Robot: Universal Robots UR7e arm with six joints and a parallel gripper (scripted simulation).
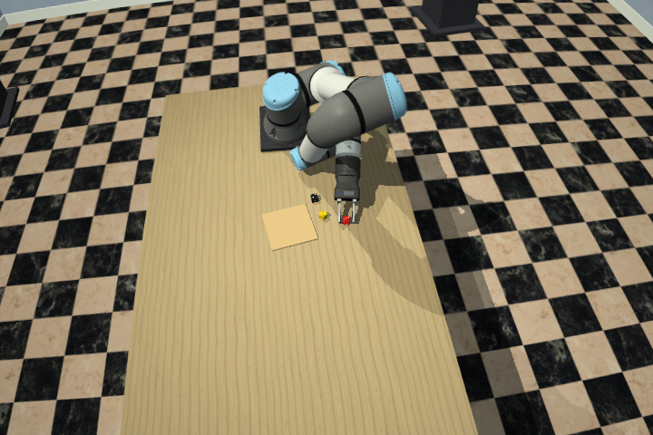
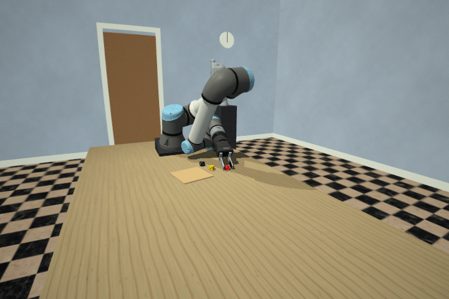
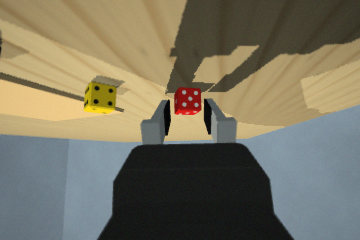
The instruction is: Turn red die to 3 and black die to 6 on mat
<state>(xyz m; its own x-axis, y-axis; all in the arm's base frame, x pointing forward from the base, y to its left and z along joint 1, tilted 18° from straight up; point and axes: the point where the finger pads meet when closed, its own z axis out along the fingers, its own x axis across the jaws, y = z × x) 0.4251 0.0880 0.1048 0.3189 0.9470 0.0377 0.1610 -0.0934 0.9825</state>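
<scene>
My gripper is now 10 mm above the red die. From my hand the other things lie so: black die 110 mm behind, 70 mm to the right, 10 mm below; yellow die 60 mm to the right, 40 mm behind, 10 mm below; tan mat 170 mm to the right, 30 mm behind, 20 mm below.
</scene>
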